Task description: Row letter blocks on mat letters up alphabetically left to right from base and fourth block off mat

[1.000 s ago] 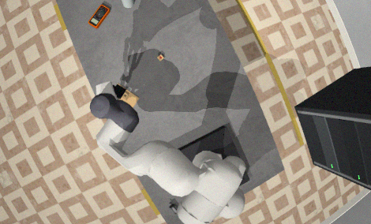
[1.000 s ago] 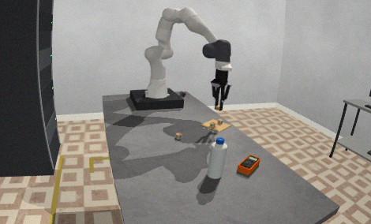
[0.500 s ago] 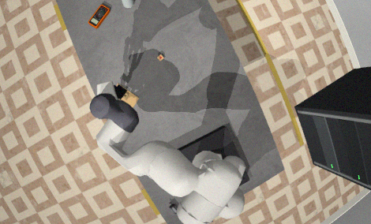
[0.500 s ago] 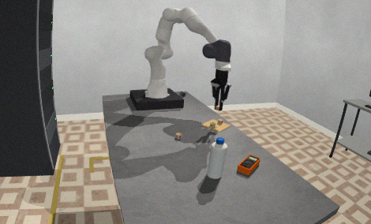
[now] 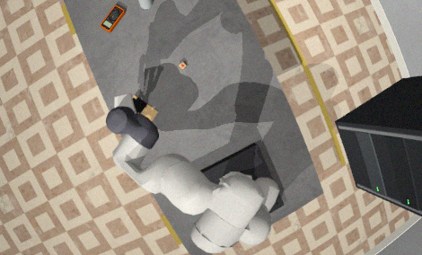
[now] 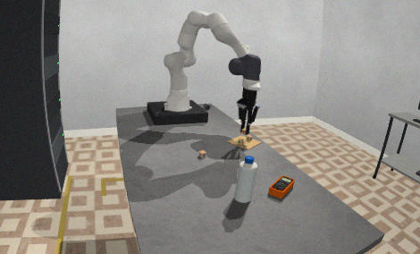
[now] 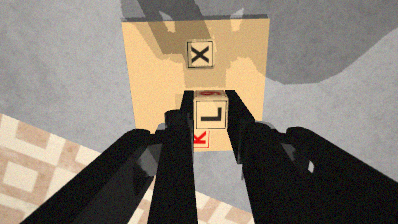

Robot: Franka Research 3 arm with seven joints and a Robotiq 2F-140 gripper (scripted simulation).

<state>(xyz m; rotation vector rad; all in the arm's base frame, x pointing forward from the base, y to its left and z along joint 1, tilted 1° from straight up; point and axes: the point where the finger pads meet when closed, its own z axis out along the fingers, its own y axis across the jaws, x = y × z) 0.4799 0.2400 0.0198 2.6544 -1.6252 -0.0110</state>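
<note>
The tan mat lies 8 cm below my hand and 1 cm ahead of it. From my hand the other things lie so: white bottle (49 cm ahead, 26 cm to the right); red k block (7 cm below, 4 cm to the left, 1 cm behind).
</note>
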